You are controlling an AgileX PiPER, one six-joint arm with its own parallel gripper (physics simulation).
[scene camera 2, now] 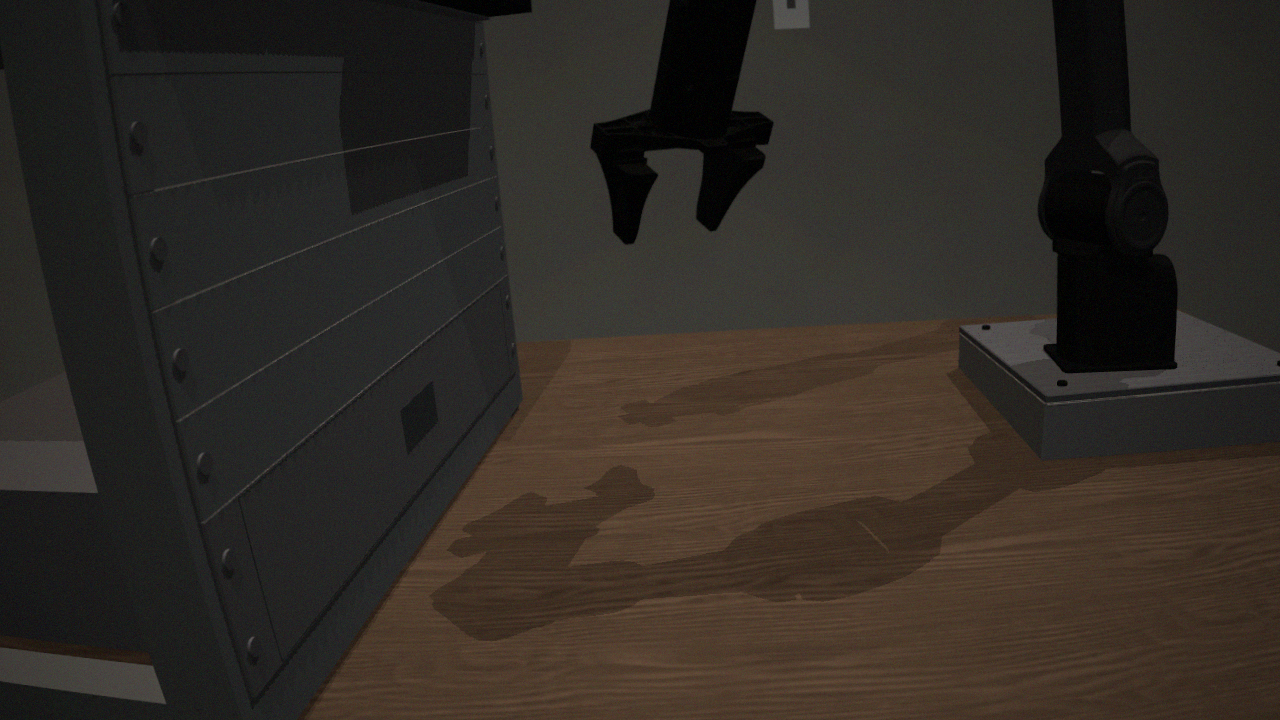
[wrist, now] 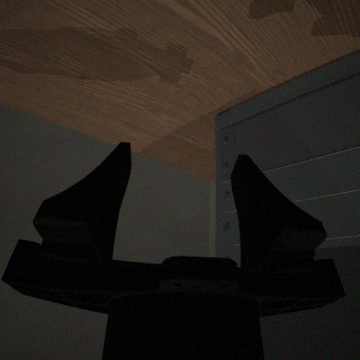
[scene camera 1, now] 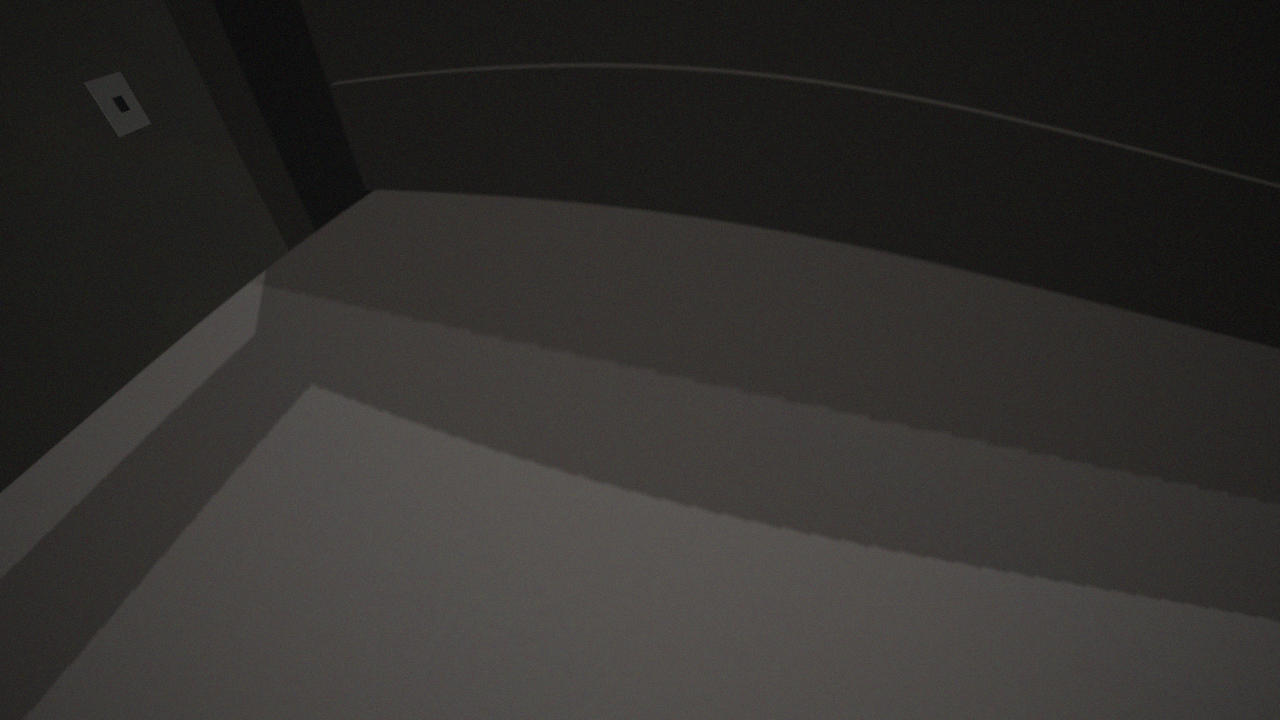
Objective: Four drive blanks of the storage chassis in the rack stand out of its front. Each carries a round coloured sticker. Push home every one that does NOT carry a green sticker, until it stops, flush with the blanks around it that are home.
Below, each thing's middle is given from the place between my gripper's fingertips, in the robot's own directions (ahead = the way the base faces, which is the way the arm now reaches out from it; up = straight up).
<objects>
I see the grey rack (scene camera 1: pixel 616 359) 26 cm ahead of my hand, 18 cm to the left of it and 12 cm above it.
</objects>
